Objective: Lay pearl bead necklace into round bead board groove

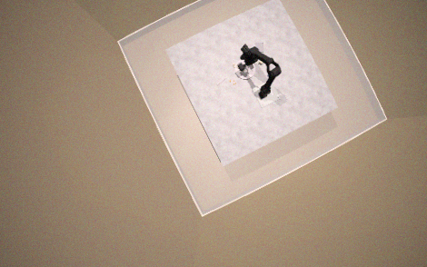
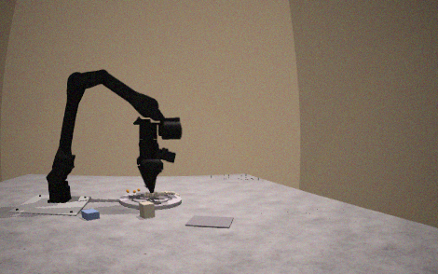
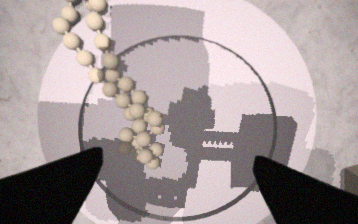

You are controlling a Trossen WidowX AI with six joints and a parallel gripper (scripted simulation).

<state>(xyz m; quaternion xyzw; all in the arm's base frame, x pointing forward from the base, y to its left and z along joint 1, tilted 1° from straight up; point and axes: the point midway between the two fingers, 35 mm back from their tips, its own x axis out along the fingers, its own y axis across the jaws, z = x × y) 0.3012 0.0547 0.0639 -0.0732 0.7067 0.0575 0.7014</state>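
Right now the round bead board is 3 cm below my gripper tip. Also, from my gripper tip: flat grey plate 23 cm to the right, 15 cm ahead, 4 cm below; then cream cube 17 cm to the right, 2 cm below; then blue block 20 cm to the right, 15 cm behind, 3 cm below.
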